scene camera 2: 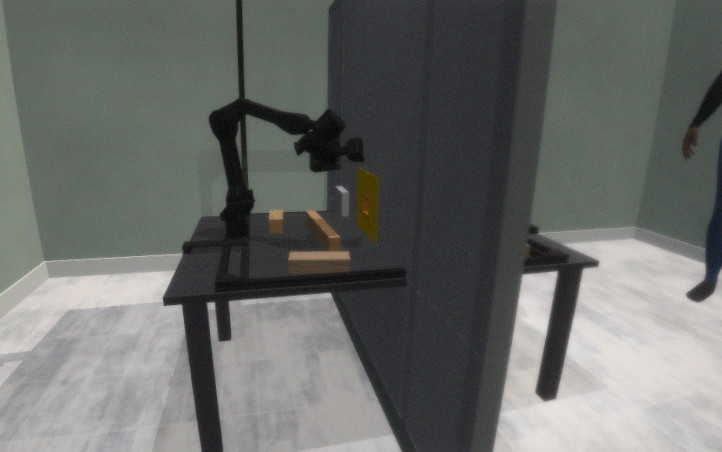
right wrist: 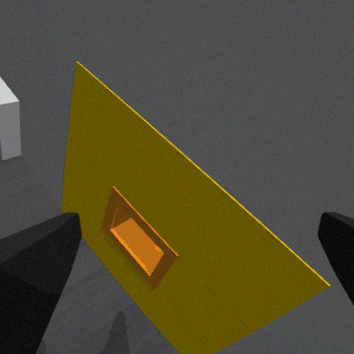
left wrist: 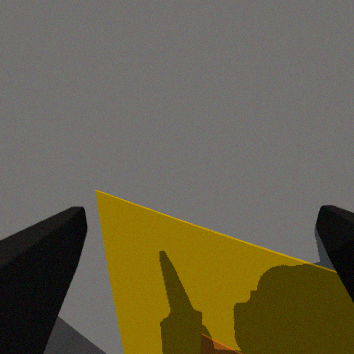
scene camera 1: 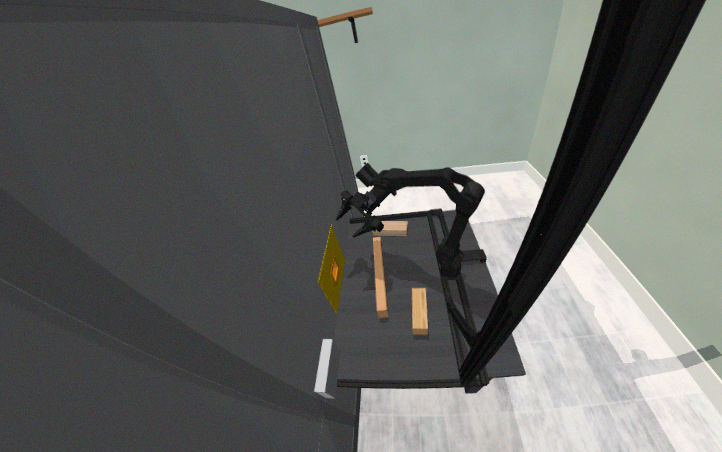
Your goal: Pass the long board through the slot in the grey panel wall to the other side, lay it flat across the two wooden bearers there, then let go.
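Places are measured from the left arm's base along level axes (x down, y back, z left), in centimetres.
Pixels of known places: left gripper, between the fingertips: [left wrist: 204, 217]; right gripper, between the fingertips: [scene camera 2: 352, 164] [right wrist: 202, 224] [scene camera 1: 344, 228]; right arm's base, origin of its link: [scene camera 2: 236, 236] [scene camera 1: 450, 272].
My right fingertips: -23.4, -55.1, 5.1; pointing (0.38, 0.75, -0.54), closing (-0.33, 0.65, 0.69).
For each thing: its middle in the pictures, then the offset to it from my right fingertips, as dx, dy, dz. "spot": a spot on its surface instead.
- long board, middle of its body: [scene camera 2: 321, 230] [scene camera 1: 379, 273] +22.5, -9.3, -3.5
- orange-lined slot, a spot on its surface: [right wrist: 163, 268] spot: +14.8, +6.6, -2.1
- wooden piece, middle of its body: [scene camera 2: 507, 246] +23.1, +45.3, +20.9
- white bar, a spot on its surface: [right wrist: 10, 125] [scene camera 2: 345, 201] spot: +19.2, +5.5, -32.1
The long board [scene camera 1: 379, 277] [scene camera 2: 322, 230] lies on the table at the right arm's side of the grey panel wall [scene camera 1: 213, 133] [scene camera 2: 458, 213] [left wrist: 200, 100] [right wrist: 275, 100]. The orange-lined slot [scene camera 1: 334, 270] [scene camera 2: 366, 206] [right wrist: 163, 268] sits in a yellow panel [scene camera 1: 326, 277] [scene camera 2: 371, 186] [left wrist: 140, 225] [right wrist: 225, 245]. My right gripper [scene camera 1: 345, 227] [right wrist: 202, 224] is open and empty, above the table near the wall, apart from the board. My left gripper [left wrist: 204, 217] is open and empty, facing the yellow panel from the other side. Part of a wooden piece [scene camera 2: 527, 250] shows beyond the wall; the two bearers there are mostly hidden.
Two short wooden blocks lie near the board: one [scene camera 1: 419, 310] [scene camera 2: 276, 221] beside it, the other [scene camera 1: 394, 228] [scene camera 2: 319, 262] by its far end in scene camera 1. A white bar [scene camera 1: 322, 366] [scene camera 2: 342, 200] [right wrist: 10, 125] projects from the wall. A black post [scene camera 1: 580, 186] rises at the table edge.
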